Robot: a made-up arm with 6 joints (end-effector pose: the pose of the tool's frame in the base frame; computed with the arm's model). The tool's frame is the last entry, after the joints.
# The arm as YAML. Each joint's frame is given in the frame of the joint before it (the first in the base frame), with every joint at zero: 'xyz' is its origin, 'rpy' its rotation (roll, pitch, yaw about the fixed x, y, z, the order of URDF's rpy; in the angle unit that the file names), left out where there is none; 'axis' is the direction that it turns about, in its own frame. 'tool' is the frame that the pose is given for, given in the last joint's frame.
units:
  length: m
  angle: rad
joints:
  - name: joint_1
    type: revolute
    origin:
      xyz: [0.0, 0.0, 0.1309]
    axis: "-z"
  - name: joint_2
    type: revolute
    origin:
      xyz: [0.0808, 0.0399, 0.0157]
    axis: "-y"
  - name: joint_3
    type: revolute
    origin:
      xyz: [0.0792, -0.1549, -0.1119]
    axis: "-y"
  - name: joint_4
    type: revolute
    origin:
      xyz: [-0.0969, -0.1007, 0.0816]
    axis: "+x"
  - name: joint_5
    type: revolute
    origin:
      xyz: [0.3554, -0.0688, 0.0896]
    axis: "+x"
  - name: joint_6
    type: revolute
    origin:
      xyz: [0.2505, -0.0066, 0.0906]
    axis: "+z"
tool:
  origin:
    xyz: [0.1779, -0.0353, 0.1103]
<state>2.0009 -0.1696 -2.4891 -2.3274 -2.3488 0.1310</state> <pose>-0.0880 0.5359 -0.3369 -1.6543 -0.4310 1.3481</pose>
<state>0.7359 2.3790 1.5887 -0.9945 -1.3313 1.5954</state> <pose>-0.3378 0.1040 -0.0640 -0.5258 -1.3429 -2.3151</pose>
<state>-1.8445 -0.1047 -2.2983 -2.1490 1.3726 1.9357</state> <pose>-0.1195 -0.1685 -0.3786 0.2413 -2.1571 -0.5126</pose>
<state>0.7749 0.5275 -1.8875 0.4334 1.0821 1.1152</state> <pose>0.0809 -0.7912 -0.4564 1.5647 -0.3794 -0.7564</pose>
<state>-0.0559 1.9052 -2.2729 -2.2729 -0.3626 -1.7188</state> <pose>0.5643 0.1815 0.0846 -1.6925 -1.8856 -0.1665</pose>
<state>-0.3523 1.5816 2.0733 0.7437 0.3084 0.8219</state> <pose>-0.0680 -0.5066 -0.3452 0.7870 1.9366 -0.6985</pose>
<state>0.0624 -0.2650 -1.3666 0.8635 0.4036 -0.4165</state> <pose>0.0950 -0.5604 -0.6409 0.7370 1.6167 -1.3692</pose>
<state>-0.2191 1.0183 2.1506 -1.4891 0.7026 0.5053</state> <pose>-0.4554 -0.0558 -0.1282 -0.3689 -2.6674 -1.0576</pose>
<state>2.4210 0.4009 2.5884 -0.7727 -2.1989 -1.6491</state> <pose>0.2030 0.1647 0.1181 0.2119 0.1036 -0.9114</pose>
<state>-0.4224 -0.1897 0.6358 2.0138 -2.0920 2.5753</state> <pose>0.4232 0.0442 0.3400 -0.6366 -0.2135 2.9076</pose>
